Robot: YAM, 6 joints.
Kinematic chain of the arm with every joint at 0, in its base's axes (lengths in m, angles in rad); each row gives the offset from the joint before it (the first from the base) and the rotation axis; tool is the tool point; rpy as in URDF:
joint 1: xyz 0 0 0.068 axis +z
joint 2: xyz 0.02 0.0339 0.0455 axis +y
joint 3: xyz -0.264 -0.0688 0 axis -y
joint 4: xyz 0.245 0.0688 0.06 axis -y
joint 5: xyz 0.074 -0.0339 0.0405 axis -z
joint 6: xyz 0.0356 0 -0.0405 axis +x
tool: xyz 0 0 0 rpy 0 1.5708 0
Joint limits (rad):
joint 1: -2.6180..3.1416
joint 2: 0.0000..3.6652
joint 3: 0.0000..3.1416
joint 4: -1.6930..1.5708
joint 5: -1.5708..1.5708
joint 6: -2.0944..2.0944
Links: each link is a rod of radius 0.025 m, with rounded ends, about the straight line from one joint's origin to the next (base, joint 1, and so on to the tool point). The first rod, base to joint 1, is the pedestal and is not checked.
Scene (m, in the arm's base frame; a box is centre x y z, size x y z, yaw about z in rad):
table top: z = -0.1
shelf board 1: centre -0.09 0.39 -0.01 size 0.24 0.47 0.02 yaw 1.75
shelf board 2: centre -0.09 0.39 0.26 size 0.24 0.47 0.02 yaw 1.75
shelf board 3: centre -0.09 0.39 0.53 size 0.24 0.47 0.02 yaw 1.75
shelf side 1: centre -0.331 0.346 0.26 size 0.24 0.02 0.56 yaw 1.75
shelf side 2: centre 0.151 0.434 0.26 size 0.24 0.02 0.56 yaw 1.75
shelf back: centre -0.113 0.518 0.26 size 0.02 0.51 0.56 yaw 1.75
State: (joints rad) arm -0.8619 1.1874 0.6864 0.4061 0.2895 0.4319
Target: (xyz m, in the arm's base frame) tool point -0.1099 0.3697 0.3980
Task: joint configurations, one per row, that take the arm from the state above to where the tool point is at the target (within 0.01 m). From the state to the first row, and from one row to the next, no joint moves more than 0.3 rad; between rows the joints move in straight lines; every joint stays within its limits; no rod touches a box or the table.
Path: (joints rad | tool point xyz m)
1: -0.5807 1.0939 0.6955 0.2692 0.2678 0.6214 | 0.2083 -0.1480 0.2943
2: -0.2995 1.0004 0.7046 0.1323 0.2462 0.8110 | 0.2233 -0.0780 0.3040
3: -0.0183 0.9069 0.7137 -0.0045 0.2245 1.0005 | 0.2157 -0.0119 0.3119
4: 0.2629 0.8134 0.7228 -0.1414 0.2028 1.1901 | 0.1892 0.0435 0.3179
5: 0.5440 0.7199 0.7319 -0.2783 0.1812 1.3796 | 0.1496 0.0830 0.3218
6: 0.8252 0.6264 0.7410 -0.4152 0.1595 1.5691 | 0.1038 0.1041 0.3236
7: 1.0846 0.8694 0.8891 -0.1831 0.1280 1.2848 | 0.0981 0.1758 0.3622
8: 1.3440 1.1124 1.0371 0.0490 0.0964 1.0005 | 0.0621 0.2539 0.3888
9: 1.6034 1.3554 1.1852 0.2812 0.0649 0.7162 | -0.0083 0.3240 0.4012
10: 1.8628 1.5985 1.3333 0.5133 0.0333 0.4319 | -0.1099 0.3697 0.3980

